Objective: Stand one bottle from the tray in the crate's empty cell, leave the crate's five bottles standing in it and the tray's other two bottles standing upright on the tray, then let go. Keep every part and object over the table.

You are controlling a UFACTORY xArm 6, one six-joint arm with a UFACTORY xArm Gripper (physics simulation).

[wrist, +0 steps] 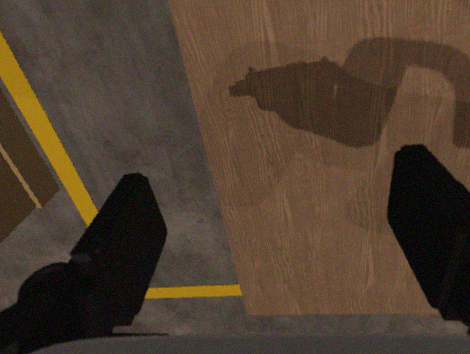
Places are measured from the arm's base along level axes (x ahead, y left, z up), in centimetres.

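Pixels of known places: gripper, between the fingertips: (266,193).
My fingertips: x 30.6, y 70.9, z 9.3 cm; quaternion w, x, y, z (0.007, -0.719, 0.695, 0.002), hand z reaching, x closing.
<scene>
Behind a point stands the place of what it marks.
My gripper (266,193) @[x 30.6, y 70.9, z 9.3 cm] is open, with its two black fingers wide apart and nothing between them. The left finger shows over the grey floor beyond the table's edge, and the right finger shows over the wooden table (310,240) @[x -4.1, y 65.8, z -22.8 cm]. The gripper hangs above the surface at a height I cannot tell. The bottles, the tray and the crate do not show in the wrist view.
The table's long edge runs down the middle of the view, and a corner lies near the bottom. A dark shadow of the arm falls on the wood. Beyond the edge are grey floor (135,100), a yellow floor line (45,125) and part of a brown box (25,165) at the left.
</scene>
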